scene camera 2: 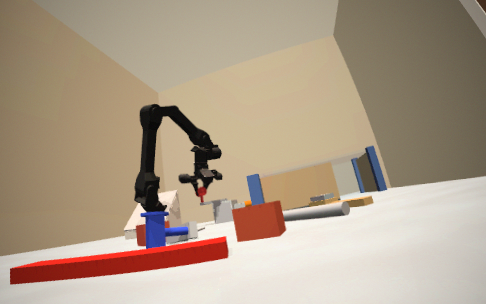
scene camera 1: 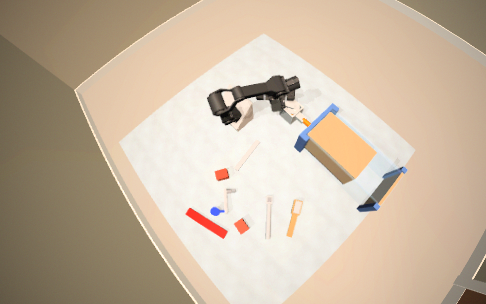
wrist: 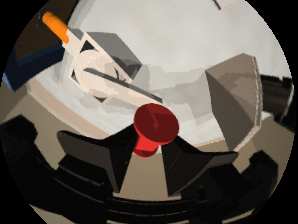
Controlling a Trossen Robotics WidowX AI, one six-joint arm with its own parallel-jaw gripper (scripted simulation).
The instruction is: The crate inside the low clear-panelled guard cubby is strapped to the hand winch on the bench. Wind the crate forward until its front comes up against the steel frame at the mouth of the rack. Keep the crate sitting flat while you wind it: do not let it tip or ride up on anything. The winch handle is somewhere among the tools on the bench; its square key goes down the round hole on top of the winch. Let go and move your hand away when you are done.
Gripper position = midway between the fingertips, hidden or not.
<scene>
In view: the gripper (wrist: 150,125), a red bar (scene camera 2: 184,254), a blue-knobbed grey crank (scene camera 2: 192,227), a red knob (wrist: 156,125) and a winch (wrist: 107,53).
The wrist view misses the red bar: it is out of frame. The wrist view does not show the blue-knobbed grey crank: it is out of frame.
</scene>
